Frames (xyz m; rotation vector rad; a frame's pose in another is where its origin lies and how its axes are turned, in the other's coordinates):
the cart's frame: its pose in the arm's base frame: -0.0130 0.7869 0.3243 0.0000 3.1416 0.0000
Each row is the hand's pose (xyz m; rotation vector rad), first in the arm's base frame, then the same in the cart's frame.
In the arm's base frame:
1: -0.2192 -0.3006 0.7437 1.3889 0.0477 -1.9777
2: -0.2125 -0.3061 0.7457 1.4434 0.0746 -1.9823
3: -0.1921 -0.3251 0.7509 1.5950 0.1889 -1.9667
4: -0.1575 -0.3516 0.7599 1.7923 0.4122 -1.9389
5: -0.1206 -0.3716 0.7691 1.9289 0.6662 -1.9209
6: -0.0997 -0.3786 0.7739 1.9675 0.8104 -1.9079
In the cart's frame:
1: 0.2062 -1.0875 -0.4194 2.3758 -1.1003 1.6685
2: 0.1995 -1.0930 -0.4214 2.3470 -1.0411 1.7090
3: 0.1791 -1.1120 -0.4266 2.2242 -0.8920 1.8038
4: 0.1445 -1.1385 -0.4356 2.0273 -0.6679 1.8740
5: 0.1076 -1.1585 -0.4448 1.8545 -0.4631 1.8622
6: 0.0867 -1.1655 -0.4496 1.7713 -0.3788 1.8267

